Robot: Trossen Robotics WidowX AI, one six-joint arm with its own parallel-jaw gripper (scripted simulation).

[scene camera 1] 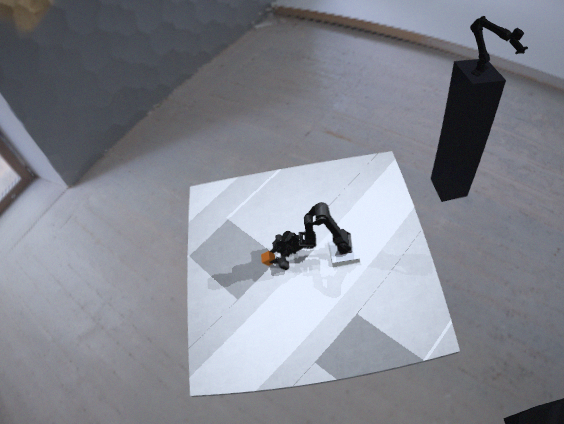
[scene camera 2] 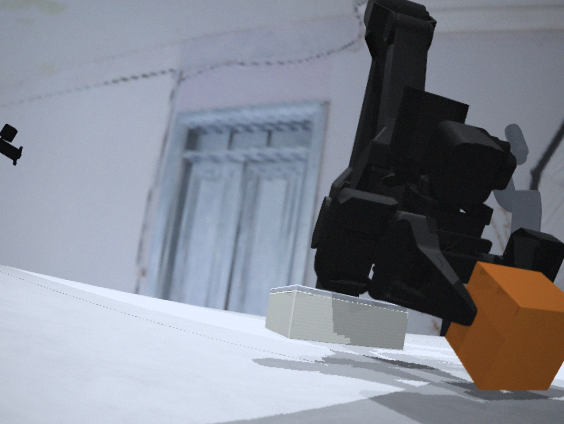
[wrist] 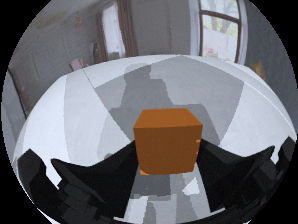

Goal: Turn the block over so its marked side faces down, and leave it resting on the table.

Labels:
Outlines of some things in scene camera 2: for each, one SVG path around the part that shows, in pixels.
My gripper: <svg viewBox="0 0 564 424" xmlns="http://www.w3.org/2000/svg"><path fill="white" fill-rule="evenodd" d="M444 120L435 126L431 134L431 139L419 166L420 176L418 178L418 185L406 183L404 193L396 199L346 187L334 196L329 206L316 251L314 269L321 286L325 290L361 295L368 292L368 295L375 300L390 302L400 307L403 306L414 311L458 323L461 326L470 327L477 315L477 308L463 283L468 284L477 261L541 272L553 283L564 259L564 243L554 237L554 235L520 227L510 235L503 256L489 253L493 243L481 237L485 225L490 225L494 209L483 203L490 196L492 190L504 190L507 188L509 180L512 178L512 174L517 167L516 157L510 152L511 144L509 142L491 136L485 129Z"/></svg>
A block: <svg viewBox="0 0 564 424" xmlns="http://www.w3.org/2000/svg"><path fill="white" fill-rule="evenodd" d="M477 261L466 287L476 305L477 315L470 327L451 322L445 335L446 341L452 347L452 350L465 367L464 369L466 369L478 390L548 391L564 362L564 292L541 272Z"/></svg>

